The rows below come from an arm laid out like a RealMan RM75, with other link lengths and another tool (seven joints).
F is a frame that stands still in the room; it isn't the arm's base.
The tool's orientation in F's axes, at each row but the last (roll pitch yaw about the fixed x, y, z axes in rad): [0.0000 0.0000 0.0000]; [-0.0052 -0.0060 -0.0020]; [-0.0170 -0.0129 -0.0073]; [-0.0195 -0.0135 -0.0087]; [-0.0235 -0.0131 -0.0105]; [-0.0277 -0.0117 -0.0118]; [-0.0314 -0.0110 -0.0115]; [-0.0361 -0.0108 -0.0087]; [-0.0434 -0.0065 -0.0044]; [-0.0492 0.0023 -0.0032]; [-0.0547 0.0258 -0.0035]
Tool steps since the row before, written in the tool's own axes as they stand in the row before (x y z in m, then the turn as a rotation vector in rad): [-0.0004 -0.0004 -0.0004 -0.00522 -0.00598 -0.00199]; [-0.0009 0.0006 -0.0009 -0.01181 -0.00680 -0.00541]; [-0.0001 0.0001 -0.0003 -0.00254 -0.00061 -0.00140]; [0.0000 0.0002 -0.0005 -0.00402 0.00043 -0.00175]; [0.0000 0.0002 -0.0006 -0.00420 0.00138 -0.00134]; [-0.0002 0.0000 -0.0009 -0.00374 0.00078 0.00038]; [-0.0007 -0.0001 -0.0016 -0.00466 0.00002 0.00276]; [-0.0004 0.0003 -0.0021 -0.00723 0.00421 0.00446]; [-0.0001 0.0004 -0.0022 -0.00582 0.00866 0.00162]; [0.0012 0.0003 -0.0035 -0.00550 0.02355 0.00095]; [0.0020 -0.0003 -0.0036 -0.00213 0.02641 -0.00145]
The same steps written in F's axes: [-0.0004 -0.0004 -0.0004 -0.00522 -0.00598 -0.00199]; [-0.0009 0.0006 -0.0009 -0.01179 -0.00680 -0.00545]; [-0.0001 0.0001 -0.0003 -0.00253 -0.00062 -0.00142]; [0.0000 0.0002 -0.0005 -0.00399 0.00043 -0.00181]; [0.0000 0.0002 -0.0006 -0.00417 0.00139 -0.00143]; [-0.0002 0.0000 -0.0009 -0.00373 0.00083 0.00031]; [-0.0007 -0.0001 -0.0016 -0.00469 0.00016 0.00271]; [-0.0004 0.0002 -0.0021 -0.00724 0.00443 0.00423]; [-0.0001 0.0003 -0.0022 -0.00579 0.00875 0.00120]; [0.0012 0.0001 -0.0035 -0.00543 0.02359 -0.00020]; [0.0019 -0.0005 -0.0036 -0.00211 0.02630 -0.00284]
